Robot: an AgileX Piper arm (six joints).
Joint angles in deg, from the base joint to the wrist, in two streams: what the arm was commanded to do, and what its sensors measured. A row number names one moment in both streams.
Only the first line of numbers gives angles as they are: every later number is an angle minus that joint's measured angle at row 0.
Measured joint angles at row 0:
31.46, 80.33, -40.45, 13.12, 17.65, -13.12
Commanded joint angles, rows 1 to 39:
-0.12, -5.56, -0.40, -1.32, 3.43, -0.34
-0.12, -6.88, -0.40, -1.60, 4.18, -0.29
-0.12, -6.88, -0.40, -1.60, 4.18, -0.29
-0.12, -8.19, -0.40, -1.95, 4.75, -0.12
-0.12, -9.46, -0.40, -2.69, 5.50, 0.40
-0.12, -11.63, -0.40, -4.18, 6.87, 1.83
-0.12, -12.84, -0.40, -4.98, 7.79, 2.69
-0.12, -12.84, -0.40, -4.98, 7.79, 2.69
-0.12, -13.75, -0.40, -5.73, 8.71, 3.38
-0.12, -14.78, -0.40, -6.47, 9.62, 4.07
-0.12, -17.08, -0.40, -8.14, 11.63, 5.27
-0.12, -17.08, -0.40, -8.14, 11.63, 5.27
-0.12, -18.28, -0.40, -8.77, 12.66, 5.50
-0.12, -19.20, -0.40, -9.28, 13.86, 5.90
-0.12, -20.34, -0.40, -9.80, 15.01, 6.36
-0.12, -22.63, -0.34, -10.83, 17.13, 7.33
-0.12, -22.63, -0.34, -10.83, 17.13, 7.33
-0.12, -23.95, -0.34, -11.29, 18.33, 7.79
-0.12, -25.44, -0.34, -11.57, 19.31, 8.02
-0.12, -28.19, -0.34, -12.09, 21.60, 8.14
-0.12, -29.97, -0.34, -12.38, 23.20, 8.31
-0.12, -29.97, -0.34, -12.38, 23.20, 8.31
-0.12, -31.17, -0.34, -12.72, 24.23, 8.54
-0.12, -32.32, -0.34, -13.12, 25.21, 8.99
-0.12, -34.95, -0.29, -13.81, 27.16, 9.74
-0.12, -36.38, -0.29, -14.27, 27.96, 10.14
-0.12, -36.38, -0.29, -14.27, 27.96, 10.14
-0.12, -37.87, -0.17, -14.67, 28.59, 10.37
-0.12, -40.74, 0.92, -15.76, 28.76, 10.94
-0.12, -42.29, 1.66, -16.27, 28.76, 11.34
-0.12, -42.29, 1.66, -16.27, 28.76, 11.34
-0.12, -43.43, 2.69, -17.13, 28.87, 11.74
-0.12, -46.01, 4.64, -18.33, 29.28, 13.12
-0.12, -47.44, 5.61, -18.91, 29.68, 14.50
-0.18, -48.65, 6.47, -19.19, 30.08, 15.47
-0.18, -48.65, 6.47, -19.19, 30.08, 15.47
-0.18, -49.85, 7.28, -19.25, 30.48, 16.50
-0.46, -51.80, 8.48, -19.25, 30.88, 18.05
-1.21, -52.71, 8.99, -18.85, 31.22, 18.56
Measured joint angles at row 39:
-0.12, -50.08, 7.56, -18.51, 30.54, 16.27
